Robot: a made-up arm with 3 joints. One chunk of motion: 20 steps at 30 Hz.
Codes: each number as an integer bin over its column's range. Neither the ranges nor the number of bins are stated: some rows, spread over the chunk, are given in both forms.
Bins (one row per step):
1: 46 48 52
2: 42 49 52
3: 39 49 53
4: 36 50 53
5: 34 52 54
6: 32 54 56
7: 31 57 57
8: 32 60 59
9: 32 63 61
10: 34 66 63
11: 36 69 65
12: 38 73 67
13: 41 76 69
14: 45 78 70
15: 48 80 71
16: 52 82 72
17: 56 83 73
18: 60 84 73
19: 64 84 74
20: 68 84 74
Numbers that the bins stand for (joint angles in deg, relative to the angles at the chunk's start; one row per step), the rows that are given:
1: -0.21 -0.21 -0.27
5: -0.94 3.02 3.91
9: -1.06 11.91 18.55
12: -0.70 19.99 31.09
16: 0.15 27.26 41.55
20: 1.12 28.88 45.73
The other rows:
2: -0.45 0.60 -0.27
3: -0.64 0.60 1.82
4: -0.82 1.40 1.82
6: -1.06 4.64 8.09
7: -1.12 7.06 10.18
8: -1.06 9.48 14.36
10: -0.94 14.33 22.73
11: -0.82 16.76 26.91
13: -0.52 22.41 35.27
14: -0.27 24.03 37.36
15: -0.09 25.65 39.45
17: 0.39 28.07 43.64
18: 0.64 28.88 43.64
19: 0.88 28.88 45.73

